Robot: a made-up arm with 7 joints.
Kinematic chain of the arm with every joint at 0, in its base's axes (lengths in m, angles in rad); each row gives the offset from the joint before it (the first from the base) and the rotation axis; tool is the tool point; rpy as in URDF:
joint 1: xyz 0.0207 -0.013 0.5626 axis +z
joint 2: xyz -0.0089 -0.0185 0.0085 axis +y
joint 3: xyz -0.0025 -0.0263 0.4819 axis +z
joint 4: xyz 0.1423 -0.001 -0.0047 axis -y
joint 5: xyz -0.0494 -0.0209 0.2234 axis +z
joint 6: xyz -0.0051 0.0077 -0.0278 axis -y
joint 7: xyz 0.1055 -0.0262 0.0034 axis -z
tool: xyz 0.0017 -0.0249 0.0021 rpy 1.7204 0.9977 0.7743
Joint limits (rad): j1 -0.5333..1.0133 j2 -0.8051..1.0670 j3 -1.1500..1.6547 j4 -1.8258..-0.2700 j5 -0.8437..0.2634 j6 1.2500..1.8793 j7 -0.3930..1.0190
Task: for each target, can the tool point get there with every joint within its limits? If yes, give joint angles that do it. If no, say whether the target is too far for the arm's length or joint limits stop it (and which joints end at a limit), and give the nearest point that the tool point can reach.
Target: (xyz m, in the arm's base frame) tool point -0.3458 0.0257 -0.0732
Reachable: no: joint limits stop it (at a limit: joint 1, joint 2, joint 4, joint 5, joint 6, joint 7) | nearest point 0.1051 0.5502 0.4611 | short by 0.874 m
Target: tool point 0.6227 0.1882 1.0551
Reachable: yes | joints 0.8377 0.4879 -0.6189 -1.1261 -0.0852 1.8279 -0.2237
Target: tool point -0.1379 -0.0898 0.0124
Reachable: no: joint limits stop it (at a limit: joint 1, joint 2, joint 4, joint 5, joint 6, joint 7) | nearest point 0.4310 -0.4222 0.3906 | short by 0.760 m
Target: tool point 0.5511 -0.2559 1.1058
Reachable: yes | joints -0.2356 0.5473 -0.0427 -0.5357 -0.0698 1.7013 0.7529
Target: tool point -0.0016 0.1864 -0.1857
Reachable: no: joint limits stop it (at a limit: joint 1, joint 2, joint 4, joint 5, joint 6, joint 7) | nearest point 0.2718 0.4920 0.3906 | short by 0.707 m
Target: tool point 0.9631 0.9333 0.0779
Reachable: no: too far | nearest point 0.5476 0.5161 0.4920 | short by 0.720 m
